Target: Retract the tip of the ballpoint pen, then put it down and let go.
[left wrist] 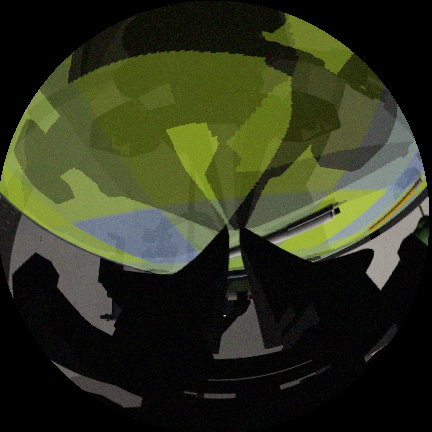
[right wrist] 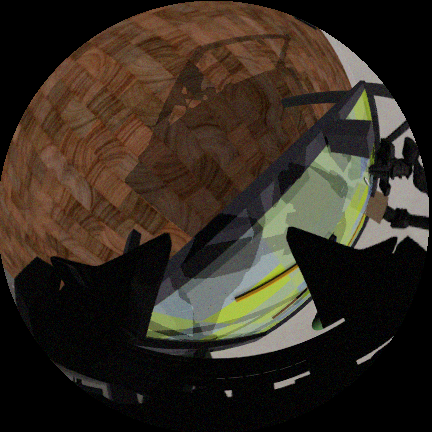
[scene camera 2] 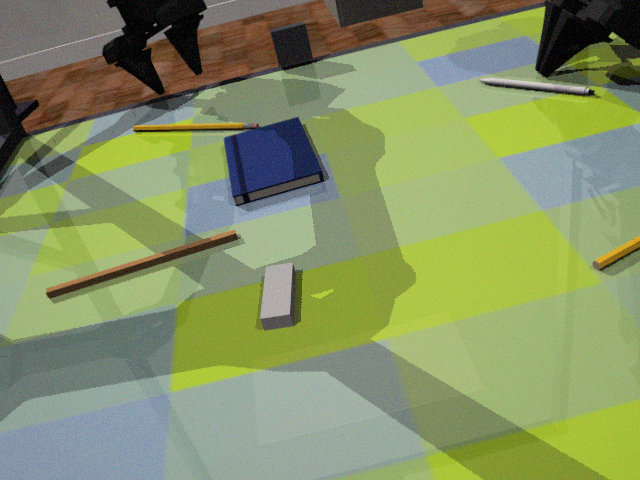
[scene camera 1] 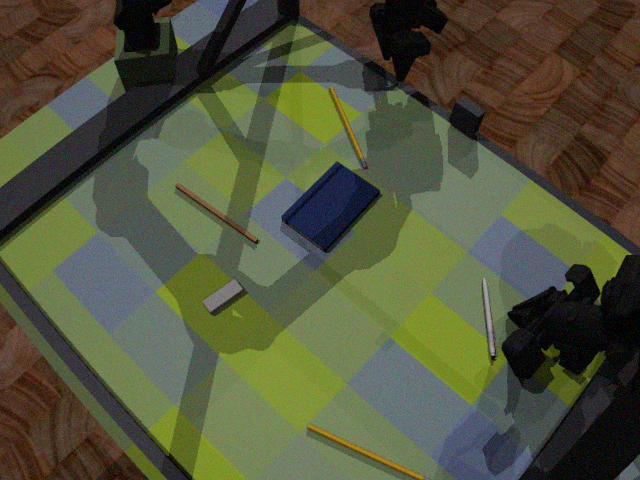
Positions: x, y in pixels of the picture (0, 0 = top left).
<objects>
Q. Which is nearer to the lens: the brown stick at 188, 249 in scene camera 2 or the eraser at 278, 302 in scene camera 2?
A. The eraser.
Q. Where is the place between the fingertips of my left gripper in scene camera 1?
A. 511, 312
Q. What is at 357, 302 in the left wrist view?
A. My left gripper.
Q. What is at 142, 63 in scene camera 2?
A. My right gripper.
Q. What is my right gripper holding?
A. Nothing.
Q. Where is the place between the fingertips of my left gripper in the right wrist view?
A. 368, 170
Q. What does the brown stick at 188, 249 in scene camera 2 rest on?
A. The table.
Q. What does the eraser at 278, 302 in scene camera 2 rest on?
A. The table.
</objects>
